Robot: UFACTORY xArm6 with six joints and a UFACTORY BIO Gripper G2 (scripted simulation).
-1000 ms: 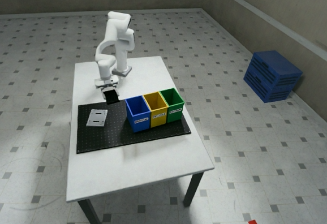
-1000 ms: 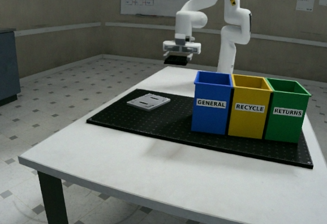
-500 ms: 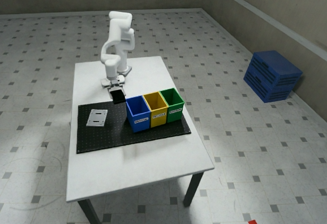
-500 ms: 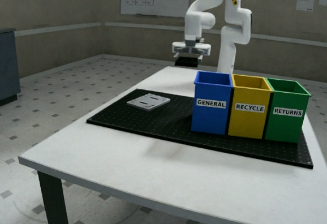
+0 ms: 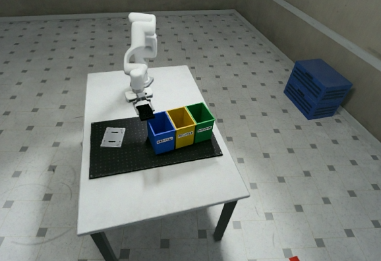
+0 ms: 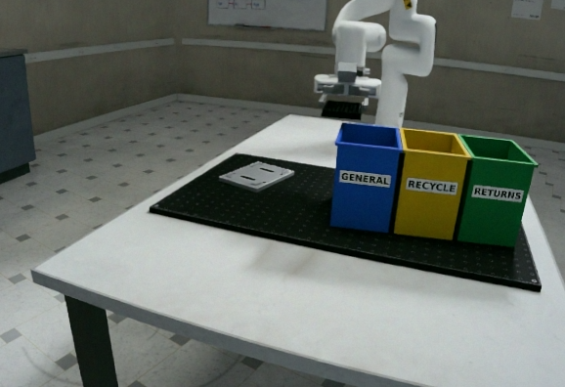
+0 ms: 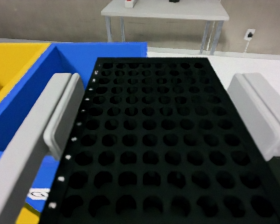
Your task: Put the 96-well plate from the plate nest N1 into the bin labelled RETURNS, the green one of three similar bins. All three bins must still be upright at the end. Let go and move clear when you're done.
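Right now my hand is 20 mm short of the green returns bin, 340 mm to the right of it and 130 mm above it. Round my hand: blue general bin (70 mm ahead, 80 mm to the left, 130 mm below); then yellow recycle bin (40 mm ahead, 210 mm to the left, 130 mm below); then black 96-well plate (10 mm below).
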